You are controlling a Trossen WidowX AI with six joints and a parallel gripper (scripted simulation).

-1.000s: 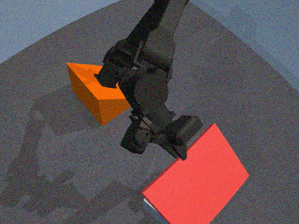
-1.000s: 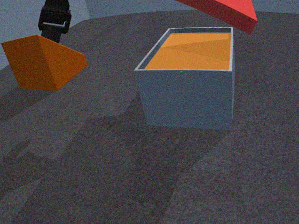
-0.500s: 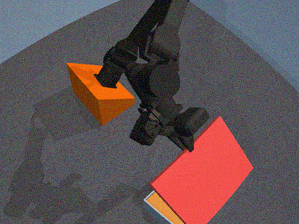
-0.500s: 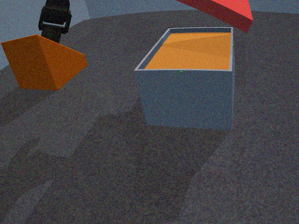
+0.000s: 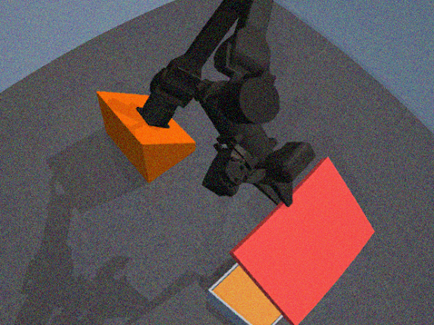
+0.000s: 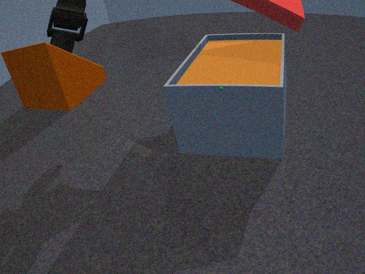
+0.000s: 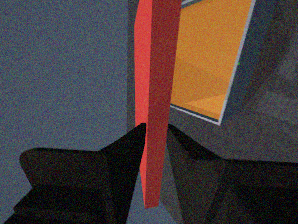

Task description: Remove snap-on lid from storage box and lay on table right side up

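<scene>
The red lid is 70 mm ahead of my gripper tip, 30 mm below it and 10 mm to the left of it. Round my gripper tip: pale blue storage box 180 mm below, 70 mm ahead, 50 mm to the right.
</scene>
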